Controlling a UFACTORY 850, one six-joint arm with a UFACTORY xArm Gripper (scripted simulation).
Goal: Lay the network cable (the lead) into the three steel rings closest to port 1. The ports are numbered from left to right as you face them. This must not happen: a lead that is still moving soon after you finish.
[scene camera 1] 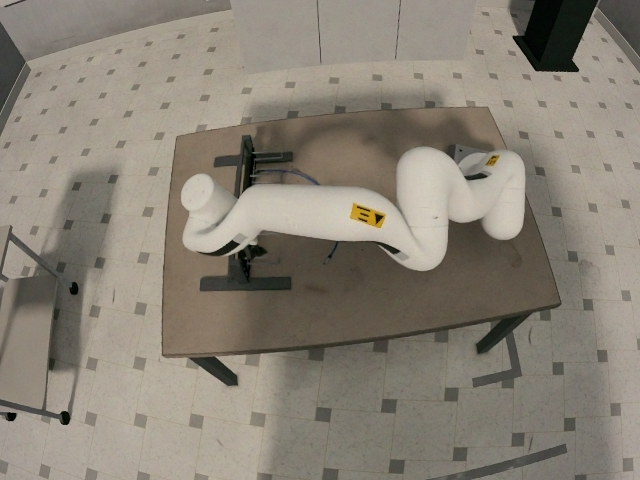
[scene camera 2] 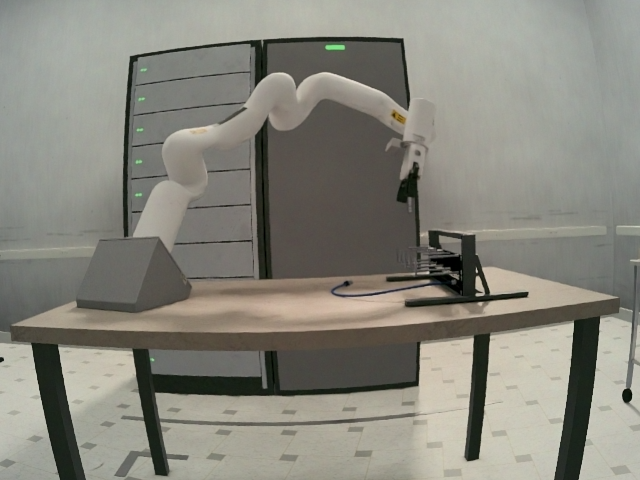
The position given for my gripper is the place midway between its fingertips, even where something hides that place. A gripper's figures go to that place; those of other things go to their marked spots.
Labels:
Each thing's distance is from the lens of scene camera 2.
my gripper (scene camera 2: 404,199): 164 cm
black port rack (scene camera 2: 461,274): 122 cm

